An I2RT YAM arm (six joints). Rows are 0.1 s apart.
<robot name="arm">
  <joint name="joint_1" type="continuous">
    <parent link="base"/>
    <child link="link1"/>
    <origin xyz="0 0 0.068" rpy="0 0 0"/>
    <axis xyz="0 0 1"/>
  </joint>
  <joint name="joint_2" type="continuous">
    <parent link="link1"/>
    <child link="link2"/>
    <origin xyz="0.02 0.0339 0.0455" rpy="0 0 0"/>
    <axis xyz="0 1 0"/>
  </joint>
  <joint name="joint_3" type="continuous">
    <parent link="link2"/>
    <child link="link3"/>
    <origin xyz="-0.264 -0.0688 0" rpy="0 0 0"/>
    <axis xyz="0 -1 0"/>
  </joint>
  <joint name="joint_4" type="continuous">
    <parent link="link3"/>
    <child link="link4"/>
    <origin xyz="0.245 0.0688 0.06" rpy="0 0 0"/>
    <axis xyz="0 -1 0"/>
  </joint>
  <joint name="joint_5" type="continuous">
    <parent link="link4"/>
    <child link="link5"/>
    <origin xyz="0.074 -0.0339 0.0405" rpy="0 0 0"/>
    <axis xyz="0 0 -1"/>
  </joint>
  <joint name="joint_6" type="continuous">
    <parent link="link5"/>
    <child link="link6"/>
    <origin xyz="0.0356 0 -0.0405" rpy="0 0 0"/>
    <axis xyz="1 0 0"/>
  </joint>
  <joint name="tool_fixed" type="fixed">
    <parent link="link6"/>
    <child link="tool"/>
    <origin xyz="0 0 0" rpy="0 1.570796 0"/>
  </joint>
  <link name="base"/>
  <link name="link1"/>
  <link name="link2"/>
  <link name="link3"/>
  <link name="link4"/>
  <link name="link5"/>
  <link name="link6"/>
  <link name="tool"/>
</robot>
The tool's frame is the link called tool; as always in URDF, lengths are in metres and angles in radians. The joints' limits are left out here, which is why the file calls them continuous.
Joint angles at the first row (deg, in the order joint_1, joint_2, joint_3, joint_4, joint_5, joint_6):
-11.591, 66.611, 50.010, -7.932, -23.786, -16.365
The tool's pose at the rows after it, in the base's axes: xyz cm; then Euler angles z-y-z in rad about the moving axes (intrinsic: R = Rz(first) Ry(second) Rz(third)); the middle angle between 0 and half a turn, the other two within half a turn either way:
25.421 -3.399 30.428 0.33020 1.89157 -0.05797
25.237 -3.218 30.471 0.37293 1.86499 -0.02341
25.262 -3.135 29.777 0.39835 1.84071 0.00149
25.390 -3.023 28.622 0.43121 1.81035 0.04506
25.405 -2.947 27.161 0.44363 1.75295 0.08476
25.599 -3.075 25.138 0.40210 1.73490 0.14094
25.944 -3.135 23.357 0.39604 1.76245 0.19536
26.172 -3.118 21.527 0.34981 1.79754 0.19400
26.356 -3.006 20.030 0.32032 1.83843 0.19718
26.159 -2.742 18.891 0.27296 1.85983 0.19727
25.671 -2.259 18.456 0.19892 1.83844 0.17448
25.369 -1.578 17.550 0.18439 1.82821 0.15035
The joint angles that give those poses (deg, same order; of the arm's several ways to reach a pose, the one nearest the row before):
-11.432, 64.327, 48.443, -5.174, -28.654, -13.782
-11.426, 63.803, 47.712, -3.729, -31.221, -11.924
-11.425, 63.893, 45.627, -0.239, -32.848, -10.204
-11.357, 64.511, 42.606, 5.093, -34.880, -7.221
-11.313, 65.225, 38.038, 14.243, -36.027, -2.842
-11.251, 67.300, 33.771, 22.195, -33.766, 1.719
-11.163, 70.052, 31.823, 25.077, -33.153, 3.912
-10.645, 72.706, 29.730, 27.958, -29.821, 3.516
-10.035, 75.082, 28.460, 29.310, -27.291, 3.164
-9.096, 76.169, 26.548, 31.492, -23.645, 3.822
-7.502, 75.677, 24.082, 35.431, -18.203, 4.823
-5.738, 76.883, 21.823, 39.721, -15.752, 4.356

